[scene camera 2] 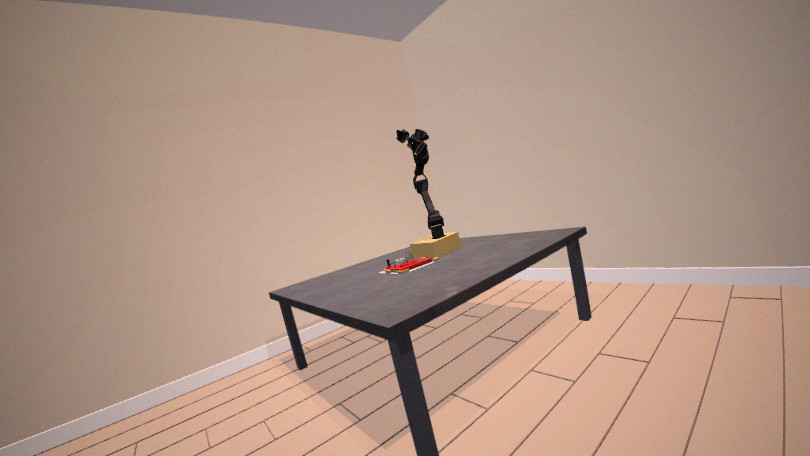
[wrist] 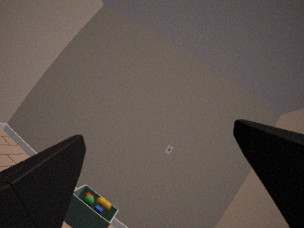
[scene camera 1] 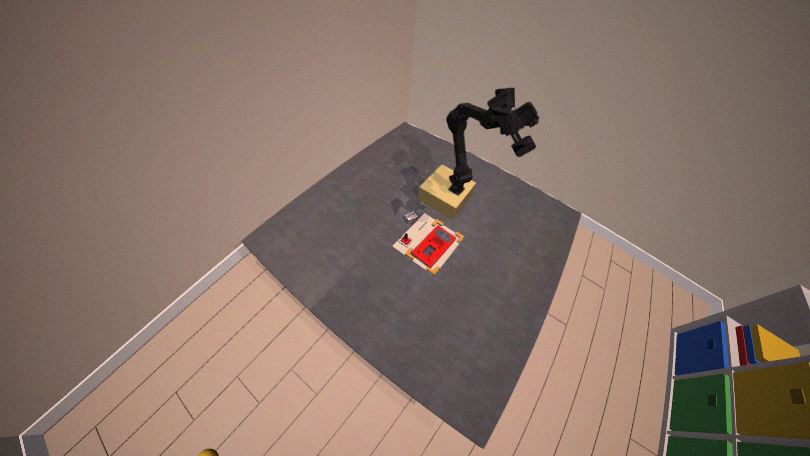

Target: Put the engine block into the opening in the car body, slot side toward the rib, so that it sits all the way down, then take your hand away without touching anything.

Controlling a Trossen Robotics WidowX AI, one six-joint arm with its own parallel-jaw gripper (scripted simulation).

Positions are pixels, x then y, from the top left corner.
Labels:
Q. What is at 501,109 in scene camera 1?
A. The gripper.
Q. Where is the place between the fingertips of the gripper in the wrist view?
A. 160,134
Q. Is the gripper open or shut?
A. Open.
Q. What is the gripper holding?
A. Nothing.

